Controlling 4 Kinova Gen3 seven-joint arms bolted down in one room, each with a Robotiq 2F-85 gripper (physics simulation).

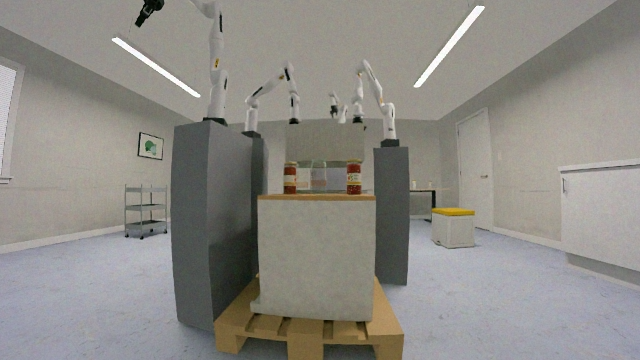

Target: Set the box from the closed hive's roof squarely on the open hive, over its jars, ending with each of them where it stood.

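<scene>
The box, pale grey, hangs level in the air behind the near hive. One gripper is at its top left edge and another gripper at its top right edge; their fingers are hidden, but both appear to hold it. The open hive is pale with a wooden top rim. Two red jars and a clear glass jar stand at its top. A gripper hangs high at the upper left, away from the box. A far gripper is small, behind. The closed hive cannot be made out.
The near hive stands on a wooden pallet. Grey pedestals flank it. A wheeled cart stands at the left, a yellow-topped white bin at the right, and a white counter at the far right.
</scene>
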